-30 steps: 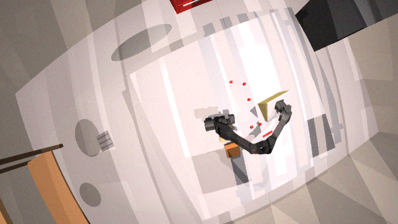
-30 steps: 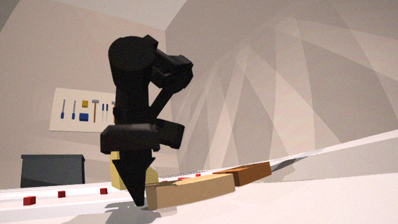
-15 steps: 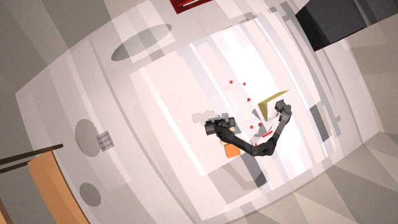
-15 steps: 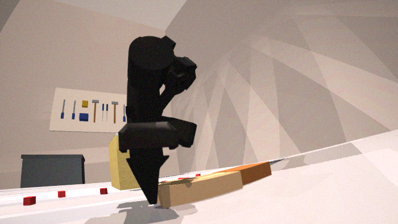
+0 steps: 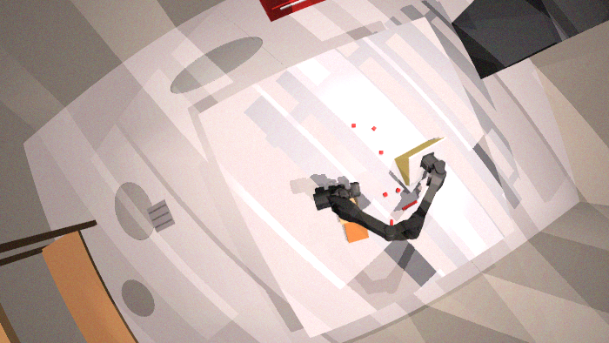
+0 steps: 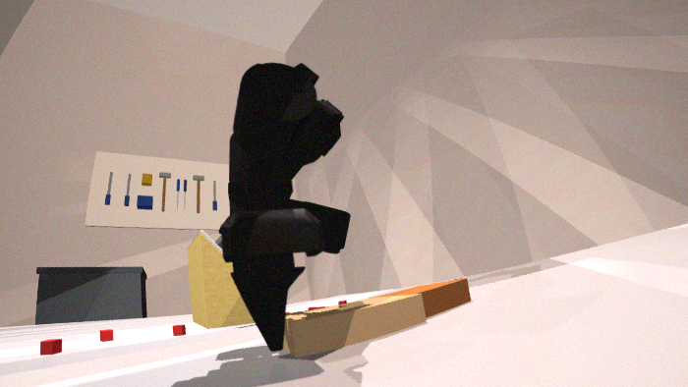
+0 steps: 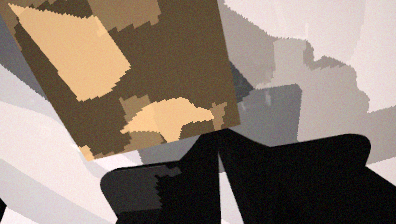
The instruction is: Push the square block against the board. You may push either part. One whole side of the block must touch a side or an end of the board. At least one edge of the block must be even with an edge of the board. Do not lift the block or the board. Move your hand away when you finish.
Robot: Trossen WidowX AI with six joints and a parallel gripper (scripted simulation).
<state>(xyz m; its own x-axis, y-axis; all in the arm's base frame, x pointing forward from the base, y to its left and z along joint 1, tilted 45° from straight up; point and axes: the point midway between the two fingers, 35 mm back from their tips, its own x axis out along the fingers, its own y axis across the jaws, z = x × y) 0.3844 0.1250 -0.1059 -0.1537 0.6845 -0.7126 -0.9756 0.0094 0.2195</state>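
My gripper tip is 9 cm to the right of the light wooden board, 3 cm past it and 1 cm below it. From my gripper tip the other things lie so: darker orange square block (21 cm to the left, 4 cm behind, 1 cm above).
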